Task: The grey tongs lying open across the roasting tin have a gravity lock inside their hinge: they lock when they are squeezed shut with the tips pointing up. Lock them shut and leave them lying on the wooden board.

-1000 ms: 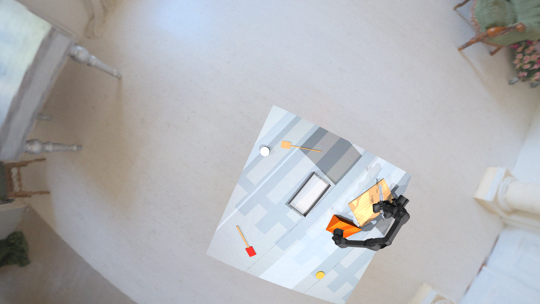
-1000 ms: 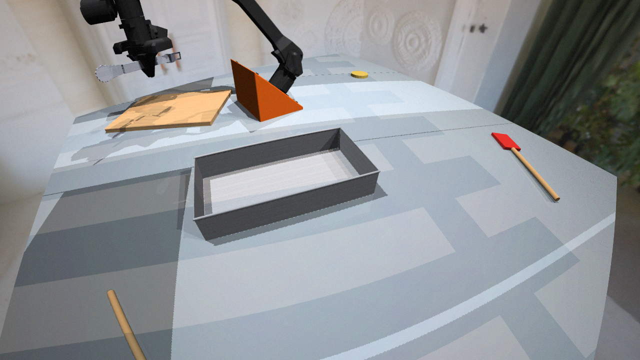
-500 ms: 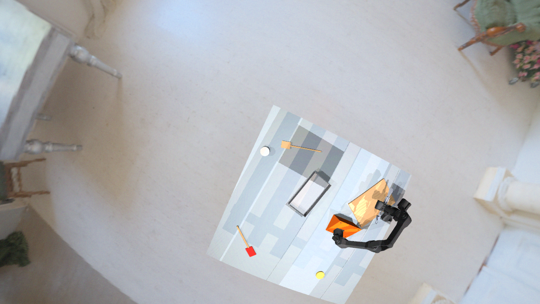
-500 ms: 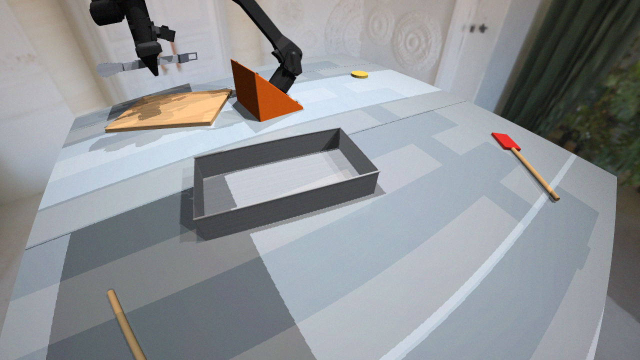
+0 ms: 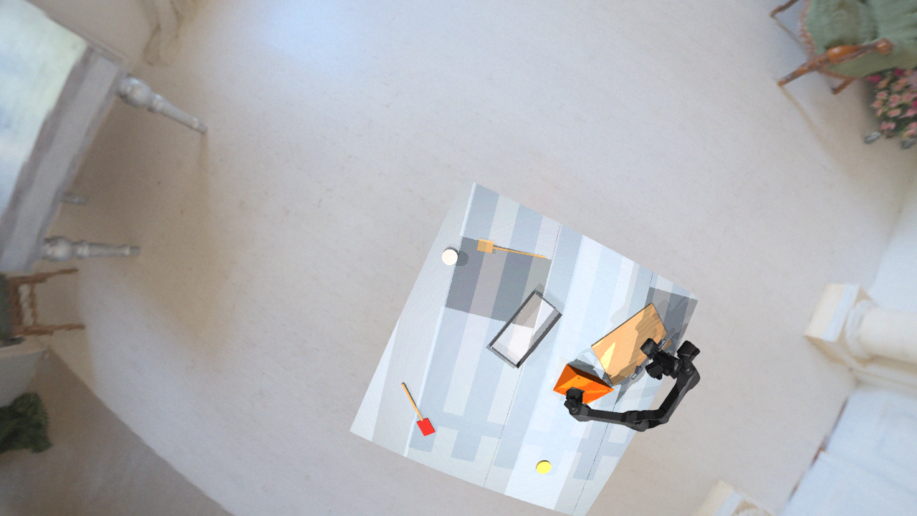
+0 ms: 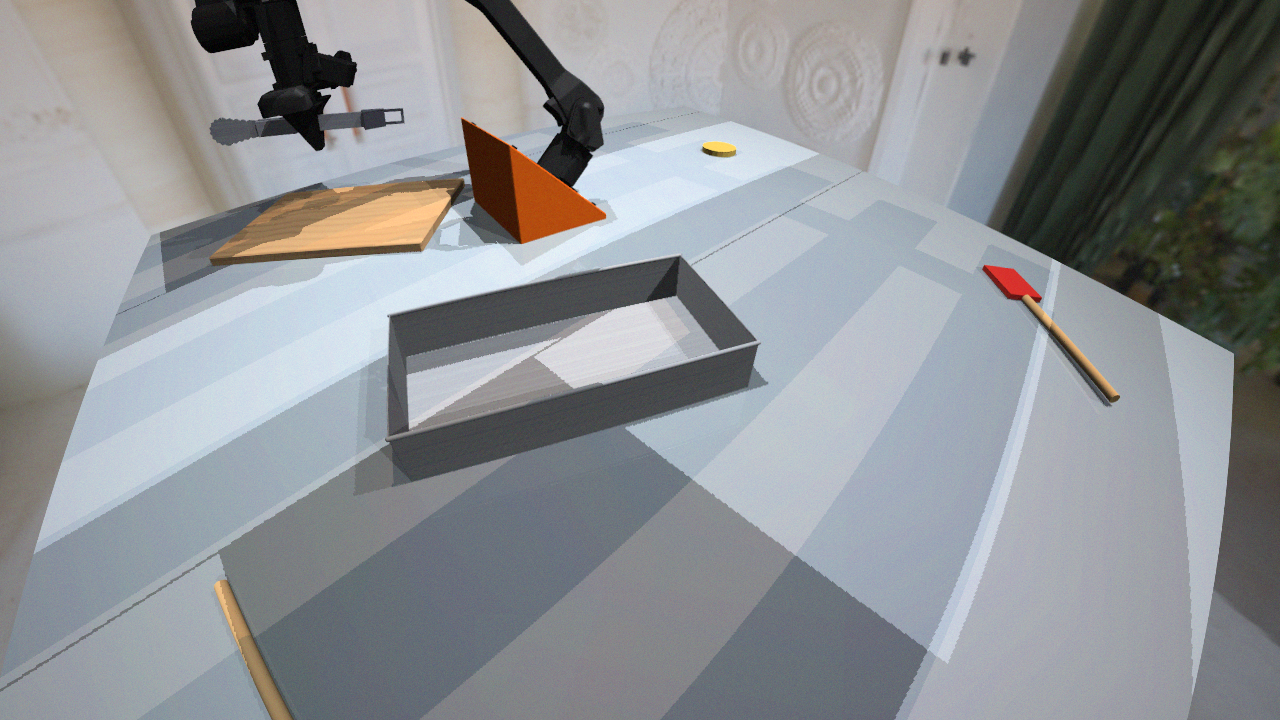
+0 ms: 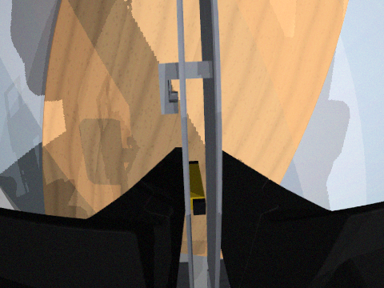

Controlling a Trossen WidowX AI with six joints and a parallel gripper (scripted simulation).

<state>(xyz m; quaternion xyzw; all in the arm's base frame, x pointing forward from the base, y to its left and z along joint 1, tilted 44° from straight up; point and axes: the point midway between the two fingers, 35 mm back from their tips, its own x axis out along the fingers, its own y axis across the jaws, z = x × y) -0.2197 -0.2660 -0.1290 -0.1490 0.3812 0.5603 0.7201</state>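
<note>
Now: the wooden board 120 mm below my gripper tip. The rest, counted from my gripper tip: grey roasting tin 530 mm ahead, 100 mm to the left, 100 mm below; then white disc 950 mm ahead, 110 mm below, 80 mm to the right; then red spatula 830 mm ahead, 640 mm to the left, 120 mm below.
</note>
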